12 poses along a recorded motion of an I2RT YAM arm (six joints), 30 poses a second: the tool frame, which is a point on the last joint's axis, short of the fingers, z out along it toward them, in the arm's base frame.
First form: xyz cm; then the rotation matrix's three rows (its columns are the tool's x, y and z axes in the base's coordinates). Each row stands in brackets.
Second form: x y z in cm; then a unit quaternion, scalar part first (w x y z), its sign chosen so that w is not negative. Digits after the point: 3 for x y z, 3 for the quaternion.
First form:
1: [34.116, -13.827, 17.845], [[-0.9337, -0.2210, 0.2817], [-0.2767, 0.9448, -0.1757], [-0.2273, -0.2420, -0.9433]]
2: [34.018, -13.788, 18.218], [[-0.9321, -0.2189, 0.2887], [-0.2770, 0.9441, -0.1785], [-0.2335, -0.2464, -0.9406]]
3: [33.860, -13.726, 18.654], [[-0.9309, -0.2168, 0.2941], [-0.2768, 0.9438, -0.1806], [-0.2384, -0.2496, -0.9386]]
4: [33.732, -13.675, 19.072], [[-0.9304, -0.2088, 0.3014], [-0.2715, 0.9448, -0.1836], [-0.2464, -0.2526, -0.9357]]
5: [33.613, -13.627, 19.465], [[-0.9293, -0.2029, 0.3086], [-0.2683, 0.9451, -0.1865], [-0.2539, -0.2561, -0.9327]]
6: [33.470, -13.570, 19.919], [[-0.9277, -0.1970, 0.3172], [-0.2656, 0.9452, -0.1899], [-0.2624, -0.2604, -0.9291]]
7: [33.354, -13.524, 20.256], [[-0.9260, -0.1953, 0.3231], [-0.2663, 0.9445, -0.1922], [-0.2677, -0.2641, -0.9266]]
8: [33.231, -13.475, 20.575], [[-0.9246, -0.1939, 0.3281], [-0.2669, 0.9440, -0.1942], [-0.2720, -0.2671, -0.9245]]
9: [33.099, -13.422, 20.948], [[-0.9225, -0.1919, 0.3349], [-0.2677, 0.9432, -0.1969], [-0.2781, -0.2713, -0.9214]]
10: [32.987, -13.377, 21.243], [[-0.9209, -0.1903, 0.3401], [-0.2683, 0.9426, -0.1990], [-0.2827, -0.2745, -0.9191]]
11: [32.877, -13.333, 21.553], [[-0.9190, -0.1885, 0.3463], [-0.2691, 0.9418, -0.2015], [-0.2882, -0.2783, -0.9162]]
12: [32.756, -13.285, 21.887], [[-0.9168, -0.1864, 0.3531], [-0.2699, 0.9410, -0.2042], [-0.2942, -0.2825, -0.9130]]
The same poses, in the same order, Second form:
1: 34.116, -13.827, 17.845, 0.130, -0.127, 0.977, -0.107
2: 34.018, -13.788, 18.218, 0.134, -0.127, 0.977, -0.109
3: 33.860, -13.726, 18.654, 0.136, -0.126, 0.976, -0.110
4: 33.732, -13.675, 19.072, 0.140, -0.123, 0.976, -0.112
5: 33.613, -13.627, 19.465, 0.144, -0.121, 0.976, -0.113
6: 33.470, -13.570, 19.919, 0.149, -0.119, 0.975, -0.115
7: 33.354, -13.524, 20.256, 0.152, -0.118, 0.974, -0.117
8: 33.231, -13.475, 20.575, 0.154, -0.118, 0.974, -0.118
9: 33.099, -13.422, 20.948, 0.158, -0.118, 0.973, -0.120
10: 32.987, -13.377, 21.243, 0.160, -0.118, 0.972, -0.122
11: 32.877, -13.333, 21.553, 0.163, -0.118, 0.972, -0.123
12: 32.756, -13.285, 21.887, 0.167, -0.117, 0.971, -0.125
